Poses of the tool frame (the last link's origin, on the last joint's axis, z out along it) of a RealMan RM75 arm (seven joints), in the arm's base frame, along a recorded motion.
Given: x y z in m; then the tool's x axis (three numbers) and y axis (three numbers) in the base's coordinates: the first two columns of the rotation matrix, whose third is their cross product.
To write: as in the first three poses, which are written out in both.
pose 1, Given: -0.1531 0.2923 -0.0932 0.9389 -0.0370 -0.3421 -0.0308 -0.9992 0.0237
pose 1, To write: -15.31 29.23 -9.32 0.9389 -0.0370 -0.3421 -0.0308 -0.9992 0.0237
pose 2, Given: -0.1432 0.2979 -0.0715 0.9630 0.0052 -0.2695 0.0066 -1.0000 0.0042
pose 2, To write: -14.32 29.79 -7.15 0.9630 0.0052 -0.2695 0.0066 -1.0000 0.0042
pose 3, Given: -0.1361 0.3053 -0.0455 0.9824 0.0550 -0.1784 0.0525 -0.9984 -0.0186
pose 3, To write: -13.61 30.53 -4.55 0.9824 0.0550 -0.1784 0.0525 -0.9984 -0.0186
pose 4, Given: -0.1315 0.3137 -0.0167 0.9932 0.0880 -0.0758 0.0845 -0.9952 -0.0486
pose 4, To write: -13.15 31.37 -1.67 0.9932 0.0880 -0.0758 0.0845 -0.9952 -0.0486
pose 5, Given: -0.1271 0.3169 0.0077 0.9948 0.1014 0.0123 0.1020 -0.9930 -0.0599
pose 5, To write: -12.71 31.69 0.77 0.9948 0.1014 0.0123 0.1020 -0.9930 -0.0599
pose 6, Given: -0.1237 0.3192 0.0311 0.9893 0.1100 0.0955 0.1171 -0.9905 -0.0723
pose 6, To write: -12.37 31.92 3.11 0.9893 0.1100 0.0955 0.1171 -0.9905 -0.0723
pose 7, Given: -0.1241 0.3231 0.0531 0.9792 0.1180 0.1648 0.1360 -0.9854 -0.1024
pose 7, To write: -12.41 32.31 5.31 0.9792 0.1180 0.1648 0.1360 -0.9854 -0.1024
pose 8, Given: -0.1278 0.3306 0.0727 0.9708 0.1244 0.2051 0.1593 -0.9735 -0.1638
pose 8, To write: -12.78 33.06 7.27 0.9708 0.1244 0.2051 0.1593 -0.9735 -0.1638
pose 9, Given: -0.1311 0.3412 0.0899 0.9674 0.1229 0.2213 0.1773 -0.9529 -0.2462
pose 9, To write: -13.11 34.12 8.99 0.9674 0.1229 0.2213 0.1773 -0.9529 -0.2462
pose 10, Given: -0.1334 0.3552 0.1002 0.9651 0.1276 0.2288 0.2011 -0.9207 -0.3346
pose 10, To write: -13.34 35.52 10.02 0.9651 0.1276 0.2288 0.2011 -0.9207 -0.3346
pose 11, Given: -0.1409 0.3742 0.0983 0.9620 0.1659 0.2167 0.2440 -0.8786 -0.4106
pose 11, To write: -14.09 37.42 9.83 0.9620 0.1659 0.2167 0.2440 -0.8786 -0.4106
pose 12, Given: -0.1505 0.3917 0.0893 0.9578 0.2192 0.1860 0.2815 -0.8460 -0.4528
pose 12, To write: -15.05 39.17 8.93 0.9578 0.2192 0.1860 0.2815 -0.8460 -0.4528
